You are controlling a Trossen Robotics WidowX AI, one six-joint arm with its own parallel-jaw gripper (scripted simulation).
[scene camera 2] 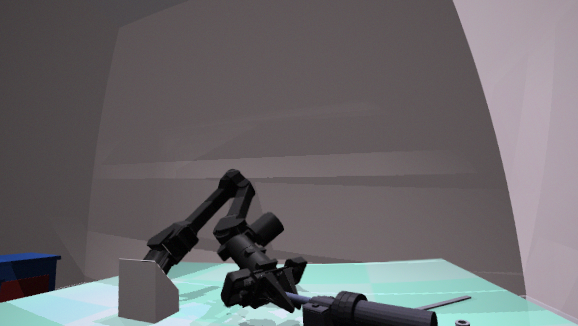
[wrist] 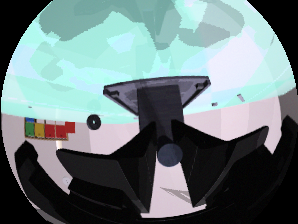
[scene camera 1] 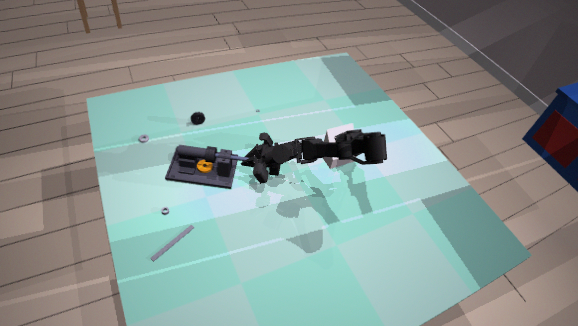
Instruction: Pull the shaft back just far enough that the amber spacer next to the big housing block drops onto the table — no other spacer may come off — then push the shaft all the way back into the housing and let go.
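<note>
There is my gripper (scene camera 2: 297, 309). Scene camera 1 has my gripper as well (scene camera 1: 241, 162), and I can also see it in the wrist view (wrist: 163, 125).
</note>
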